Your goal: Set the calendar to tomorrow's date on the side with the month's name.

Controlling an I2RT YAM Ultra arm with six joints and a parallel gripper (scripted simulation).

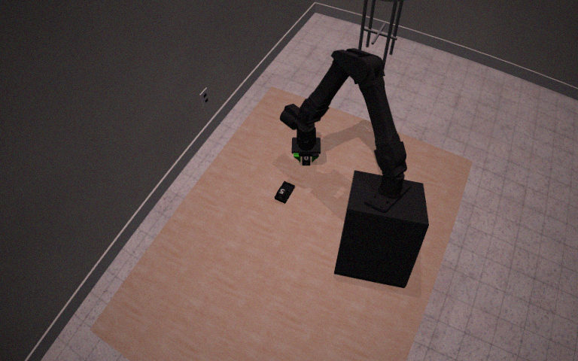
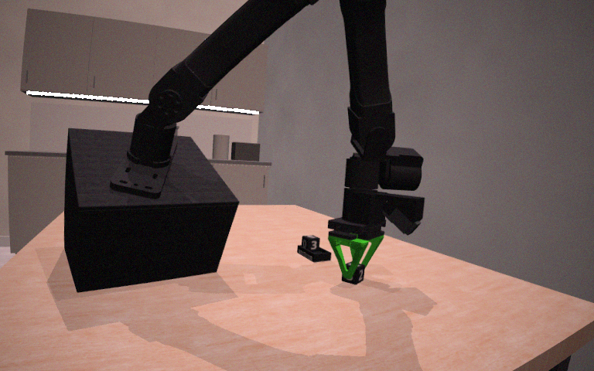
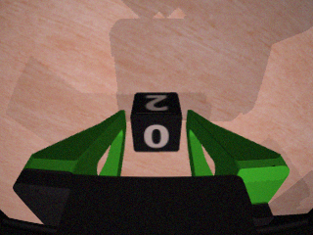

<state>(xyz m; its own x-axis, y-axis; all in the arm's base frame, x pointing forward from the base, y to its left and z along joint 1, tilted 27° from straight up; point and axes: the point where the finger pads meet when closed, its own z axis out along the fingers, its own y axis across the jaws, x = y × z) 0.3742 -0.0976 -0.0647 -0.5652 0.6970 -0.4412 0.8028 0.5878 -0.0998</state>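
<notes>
My gripper is now right at the black cube. From my hand the other things lie so: black tray (2 cm behind, 15 cm to the left, 1 cm below).
</notes>
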